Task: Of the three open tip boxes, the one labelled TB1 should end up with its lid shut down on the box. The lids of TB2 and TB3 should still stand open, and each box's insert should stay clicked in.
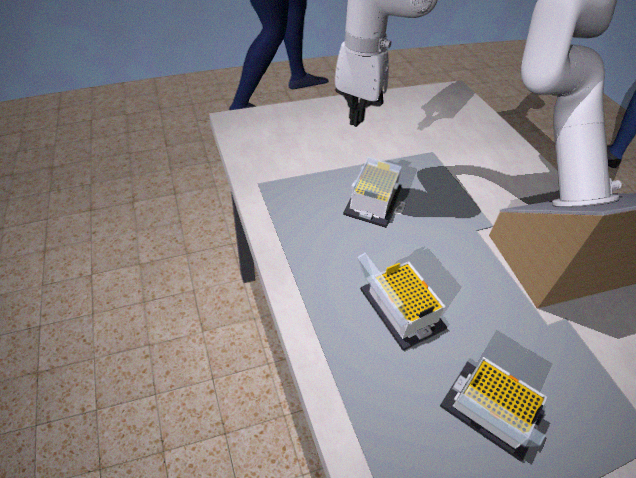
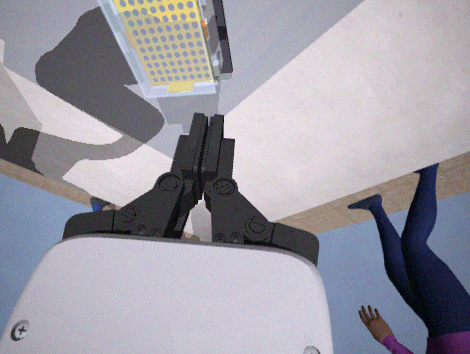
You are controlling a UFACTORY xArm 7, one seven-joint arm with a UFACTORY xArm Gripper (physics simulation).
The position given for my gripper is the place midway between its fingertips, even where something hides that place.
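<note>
A yellow insert [image 1: 418, 301] and a yellow insert [image 1: 525, 404] are visible. My gripper [image 1: 356, 123] is visible too, and it appears in image 2 [image 2: 210, 132] as well.
</note>
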